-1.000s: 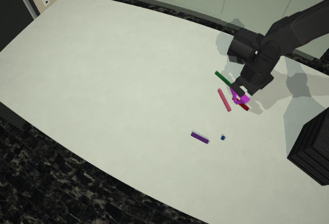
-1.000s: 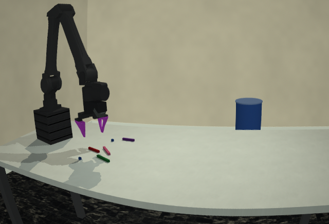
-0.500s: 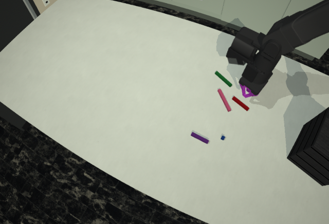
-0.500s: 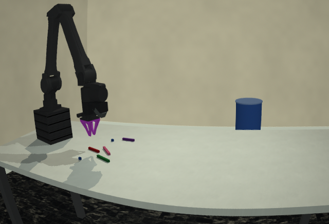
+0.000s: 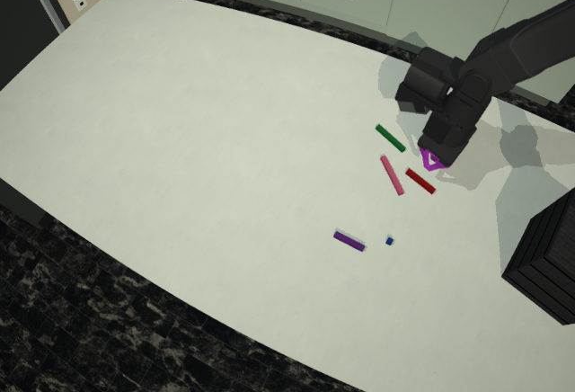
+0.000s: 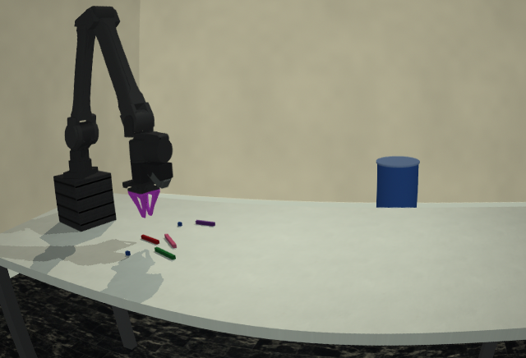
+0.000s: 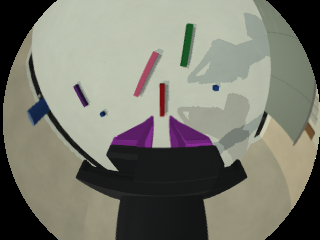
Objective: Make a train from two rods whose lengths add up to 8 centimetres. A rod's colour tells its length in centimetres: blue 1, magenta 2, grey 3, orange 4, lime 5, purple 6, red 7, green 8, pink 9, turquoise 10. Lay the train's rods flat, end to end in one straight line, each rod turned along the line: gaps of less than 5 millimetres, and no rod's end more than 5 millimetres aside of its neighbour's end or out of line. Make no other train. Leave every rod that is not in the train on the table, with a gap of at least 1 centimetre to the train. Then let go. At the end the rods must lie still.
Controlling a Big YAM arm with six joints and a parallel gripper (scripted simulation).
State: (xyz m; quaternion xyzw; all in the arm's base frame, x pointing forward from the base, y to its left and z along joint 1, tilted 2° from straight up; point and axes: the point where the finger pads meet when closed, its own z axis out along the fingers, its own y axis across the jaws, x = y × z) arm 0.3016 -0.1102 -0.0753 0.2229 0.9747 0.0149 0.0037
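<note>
My hand is 7 cm above the red rod. Round my hand: pink rod 6 cm ahead, 7 cm below; then green rod 8 cm ahead, 9 cm to the right, 7 cm below; then purple rod 11 cm ahead, 17 cm to the left, 7 cm below.
</note>
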